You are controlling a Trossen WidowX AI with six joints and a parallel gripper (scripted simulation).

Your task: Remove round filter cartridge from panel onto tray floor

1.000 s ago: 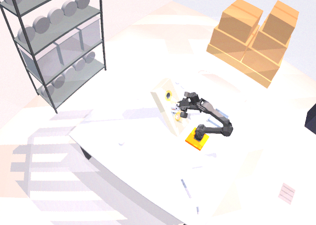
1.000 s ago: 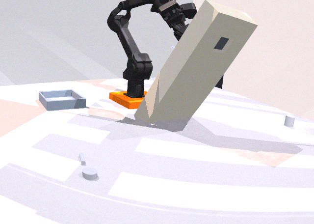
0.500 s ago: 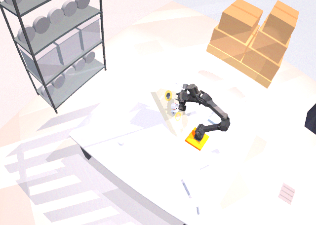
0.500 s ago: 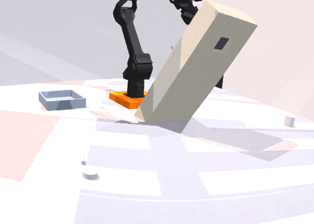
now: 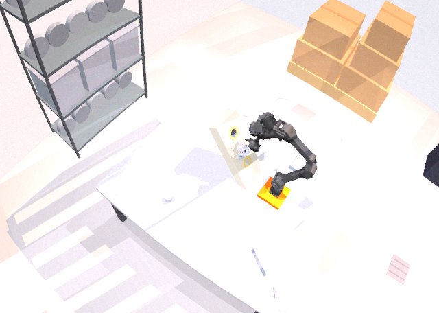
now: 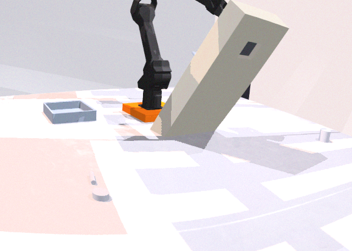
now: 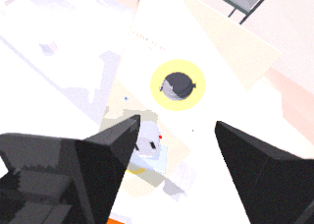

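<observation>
The round filter cartridge lies 120 mm below my gripper tip. From my gripper tip the other things lie so: grey-blue tray 340 mm below, 320 mm behind, 290 mm to the right; then short peg 380 mm to the right, 340 mm below, 130 mm ahead.
</observation>
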